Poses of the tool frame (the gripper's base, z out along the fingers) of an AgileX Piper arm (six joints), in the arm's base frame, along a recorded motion.
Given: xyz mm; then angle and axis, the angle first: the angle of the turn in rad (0 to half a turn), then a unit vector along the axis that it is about.
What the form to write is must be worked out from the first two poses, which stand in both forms.
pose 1, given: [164.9 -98.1 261.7 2.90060 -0.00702 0.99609 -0.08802]
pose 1, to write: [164.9 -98.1 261.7 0.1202 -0.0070 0.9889 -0.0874]
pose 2, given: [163.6 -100.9 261.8 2.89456 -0.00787 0.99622 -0.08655]
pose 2, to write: [163.6 -100.9 261.8 0.1232 -0.0078 0.9886 -0.0859]
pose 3, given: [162.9 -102.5 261.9 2.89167 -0.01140 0.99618 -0.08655]
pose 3, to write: [162.9 -102.5 261.9 0.1246 -0.0113 0.9884 -0.0859]
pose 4, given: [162.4 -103.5 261.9 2.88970 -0.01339 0.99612 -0.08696]
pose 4, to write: [162.4 -103.5 261.9 0.1256 -0.0133 0.9882 -0.0863]
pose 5, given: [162.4 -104.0 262.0 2.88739 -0.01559 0.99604 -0.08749]
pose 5, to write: [162.4 -104.0 262.0 0.1268 -0.0155 0.9880 -0.0868]
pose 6, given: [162.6 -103.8 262.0 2.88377 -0.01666 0.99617 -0.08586]
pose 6, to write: [162.6 -103.8 262.0 0.1286 -0.0165 0.9879 -0.0851]
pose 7, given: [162.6 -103.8 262.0 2.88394 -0.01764 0.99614 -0.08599]
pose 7, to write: [162.6 -103.8 262.0 0.1285 -0.0175 0.9879 -0.0853]
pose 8, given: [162.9 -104.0 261.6 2.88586 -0.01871 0.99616 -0.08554]
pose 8, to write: [162.9 -104.0 261.6 0.1275 -0.0186 0.9880 -0.0848]
